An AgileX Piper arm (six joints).
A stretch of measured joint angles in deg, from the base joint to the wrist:
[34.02 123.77 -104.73 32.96 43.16 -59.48]
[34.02 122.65 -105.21 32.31 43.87 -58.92]
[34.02 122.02 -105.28 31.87 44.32 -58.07]
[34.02 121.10 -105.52 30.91 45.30 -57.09]
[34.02 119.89 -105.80 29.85 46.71 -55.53]
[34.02 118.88 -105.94 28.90 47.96 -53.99]
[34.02 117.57 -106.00 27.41 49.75 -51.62]
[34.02 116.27 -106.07 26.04 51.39 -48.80]
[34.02 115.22 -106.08 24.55 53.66 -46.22]
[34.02 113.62 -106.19 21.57 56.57 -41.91]
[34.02 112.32 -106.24 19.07 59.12 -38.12]
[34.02 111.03 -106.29 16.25 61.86 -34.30]
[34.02 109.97 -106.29 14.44 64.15 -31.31]
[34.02 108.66 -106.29 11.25 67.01 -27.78]
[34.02 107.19 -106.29 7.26 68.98 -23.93]
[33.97 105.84 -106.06 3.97 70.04 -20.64]
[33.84 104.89 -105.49 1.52 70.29 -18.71]
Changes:
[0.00 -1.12 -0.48 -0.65 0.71 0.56]
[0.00 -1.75 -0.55 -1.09 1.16 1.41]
[0.00 -2.67 -0.79 -2.05 2.14 2.39]
[0.00 -3.88 -1.07 -3.11 3.55 3.95]
[0.00 -4.89 -1.21 -4.06 4.80 5.49]
[0.00 -6.20 -1.27 -5.55 6.59 7.86]
[0.00 -7.50 -1.34 -6.92 8.23 10.68]
[0.00 -8.55 -1.35 -8.41 10.50 13.26]
[0.00 -10.15 -1.46 -11.39 13.41 17.57]
[0.00 -11.45 -1.51 -13.89 15.96 21.36]
[0.00 -12.74 -1.56 -16.71 18.70 25.18]
[0.00 -13.80 -1.56 -18.52 20.99 28.17]
[0.00 -15.11 -1.56 -21.71 23.85 31.70]
[0.00 -16.58 -1.56 -25.70 25.82 35.55]
[-0.05 -17.93 -1.33 -28.99 26.88 38.84]
[-0.18 -18.88 -0.76 -31.44 27.13 40.77]

